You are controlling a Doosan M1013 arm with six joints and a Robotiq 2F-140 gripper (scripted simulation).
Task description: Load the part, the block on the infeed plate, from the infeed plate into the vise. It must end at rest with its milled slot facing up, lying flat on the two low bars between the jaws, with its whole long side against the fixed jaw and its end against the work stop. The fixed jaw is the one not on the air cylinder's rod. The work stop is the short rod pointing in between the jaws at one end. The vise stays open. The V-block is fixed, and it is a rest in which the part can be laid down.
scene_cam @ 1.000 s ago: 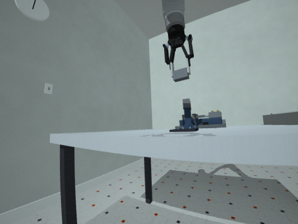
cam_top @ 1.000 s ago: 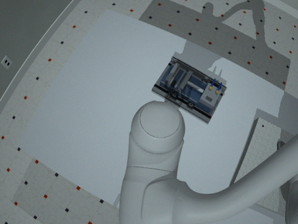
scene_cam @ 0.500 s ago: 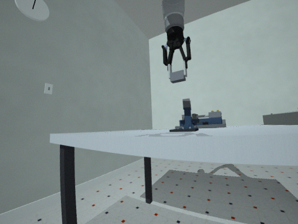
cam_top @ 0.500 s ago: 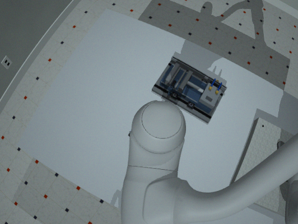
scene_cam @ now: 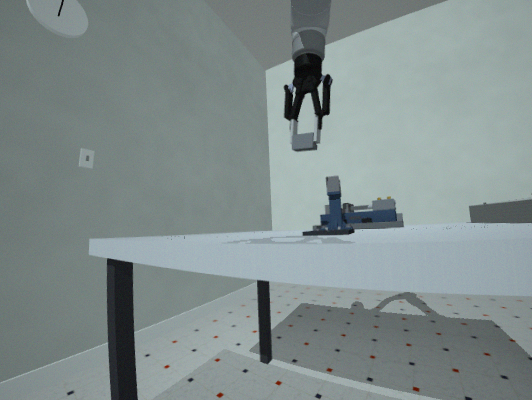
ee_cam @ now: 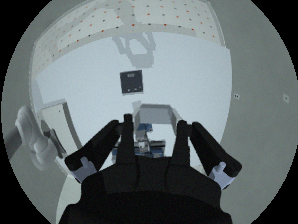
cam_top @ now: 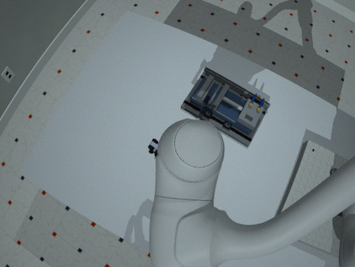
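Now: the part 10 mm to the right of my hand and 30 mm below it. The rest, counted from my hand: vise 110 mm behind, 320 mm to the right, 230 mm below; then air cylinder 210 mm behind, 300 mm to the right, 190 mm below.
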